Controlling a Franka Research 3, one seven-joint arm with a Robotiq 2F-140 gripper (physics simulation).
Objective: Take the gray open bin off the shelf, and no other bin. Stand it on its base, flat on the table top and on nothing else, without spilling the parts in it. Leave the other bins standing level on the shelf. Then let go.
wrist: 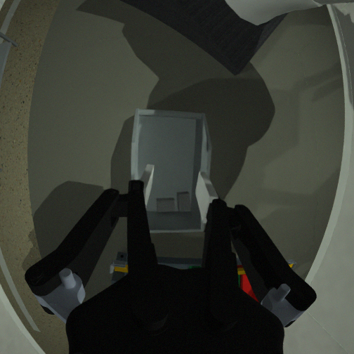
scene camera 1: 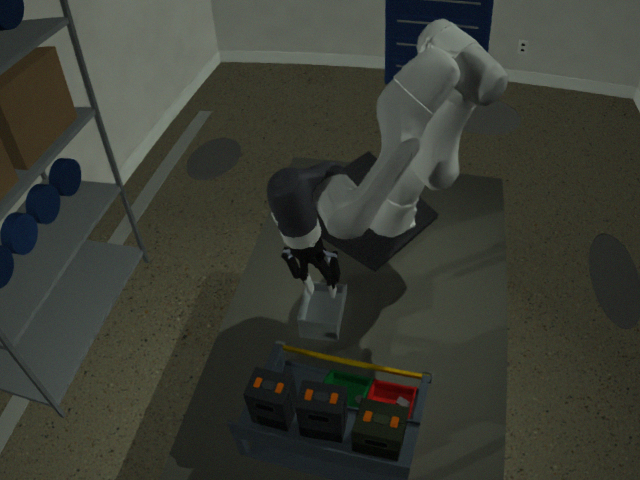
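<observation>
The gray open bin [scene camera 1: 318, 329] [wrist: 167, 140] is off the shelf and looks upright and level on the grey table top [scene camera 1: 439, 310] [wrist: 295, 165]. Contact under its base is hidden. Two small square parts [wrist: 166, 204] [wrist: 183, 201] lie inside, near its end by the gripper. My gripper [scene camera 1: 321, 294] [wrist: 174, 178] is over one end of the bin, its fingertips apart and between the side walls. A gap shows beside the left wall in the wrist view; the right finger overlaps the right wall there. Nothing is between the fingers.
The low shelf [scene camera 1: 320, 455] with a yellow bar [scene camera 1: 351, 361] stands at the bottom. It holds a green bin [scene camera 1: 343, 382], a red bin [scene camera 1: 387, 391] and three dark cases [scene camera 1: 321, 419] with orange latches. The robot's dark base plate [scene camera 1: 374, 255] lies beyond the gray bin.
</observation>
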